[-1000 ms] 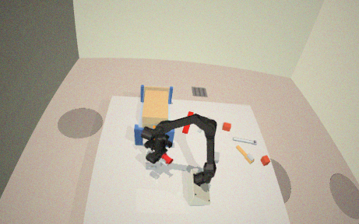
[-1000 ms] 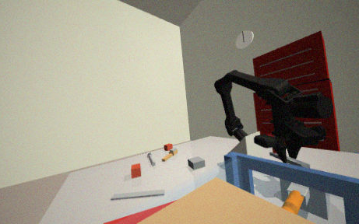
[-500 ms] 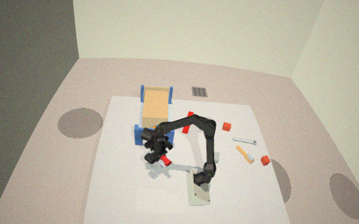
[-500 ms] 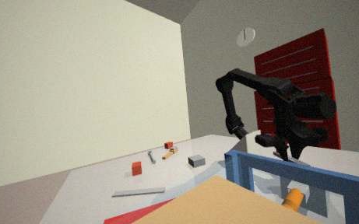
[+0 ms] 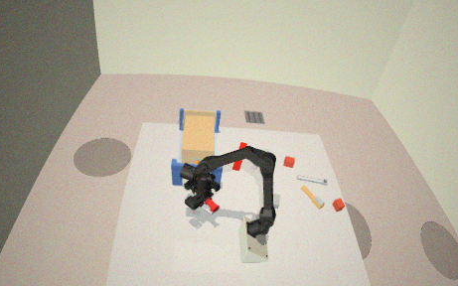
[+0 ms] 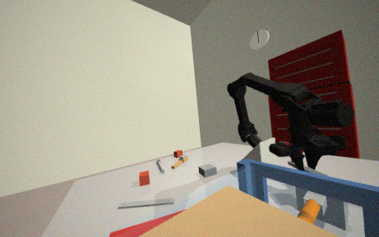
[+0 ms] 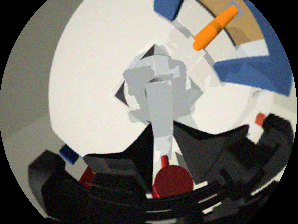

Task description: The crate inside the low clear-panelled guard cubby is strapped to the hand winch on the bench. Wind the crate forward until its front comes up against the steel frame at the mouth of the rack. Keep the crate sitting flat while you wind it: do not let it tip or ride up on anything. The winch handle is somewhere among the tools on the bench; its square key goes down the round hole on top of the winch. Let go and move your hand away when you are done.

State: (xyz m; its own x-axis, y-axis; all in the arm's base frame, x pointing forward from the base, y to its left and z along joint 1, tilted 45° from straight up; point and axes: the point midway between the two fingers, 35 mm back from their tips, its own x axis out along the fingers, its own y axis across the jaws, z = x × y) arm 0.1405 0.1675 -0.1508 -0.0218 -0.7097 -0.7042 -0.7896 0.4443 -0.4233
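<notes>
The winch handle is 20 mm to the right of my gripper tip, 20 mm above it and 10 mm behind it. The rest, counted from my gripper tip: red knob (50 mm to the right, 50 mm above, 30 mm behind); then blue frame (190 mm ahead, 40 mm to the left, 20 mm above); then grey winch (60 mm below, 30 mm to the left, 10 mm ahead).
</notes>
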